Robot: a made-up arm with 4 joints.
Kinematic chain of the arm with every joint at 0, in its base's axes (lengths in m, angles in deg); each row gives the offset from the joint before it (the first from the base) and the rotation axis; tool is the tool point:
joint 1: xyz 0 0 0.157 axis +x
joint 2: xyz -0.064 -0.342 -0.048 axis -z
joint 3: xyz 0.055 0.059 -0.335 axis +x
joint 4: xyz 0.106 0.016 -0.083 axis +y
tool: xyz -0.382 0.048 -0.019
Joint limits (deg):
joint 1: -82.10..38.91
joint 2: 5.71..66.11
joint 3: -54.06..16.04
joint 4: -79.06..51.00
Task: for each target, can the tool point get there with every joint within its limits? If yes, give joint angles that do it. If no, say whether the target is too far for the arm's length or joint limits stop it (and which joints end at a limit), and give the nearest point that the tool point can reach.
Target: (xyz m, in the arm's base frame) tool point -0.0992 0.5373 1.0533
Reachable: no: joint limits stop it (at a limit: joint 1, joint 2, joint 3, joint 4) | nearest point -0.1513 -0.2065 0.3991 | short by 0.992 m
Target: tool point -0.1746 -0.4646 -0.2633
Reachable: yes | joints -31.29 56.98 -32.51 -17.68
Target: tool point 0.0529 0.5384 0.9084
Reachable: no: joint limits stop it (at a limit: joint 1, joint 2, joint 3, joint 4) | nearest point -0.0430 -0.2012 0.3610 | short by 0.925 m
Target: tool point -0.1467 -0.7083 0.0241
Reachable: yes | joints -62.18 52.04 -20.32 -32.09
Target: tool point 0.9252 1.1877 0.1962
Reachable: no: too far | nearest point 0.1004 0.4089 -0.5526 | short by 1.359 m
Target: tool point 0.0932 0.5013 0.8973
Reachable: no: joint limits stop it (at a limit: joint 1, joint 2, joint 3, joint 4) | nearest point -0.0430 -0.2012 0.3610 | short by 0.894 m
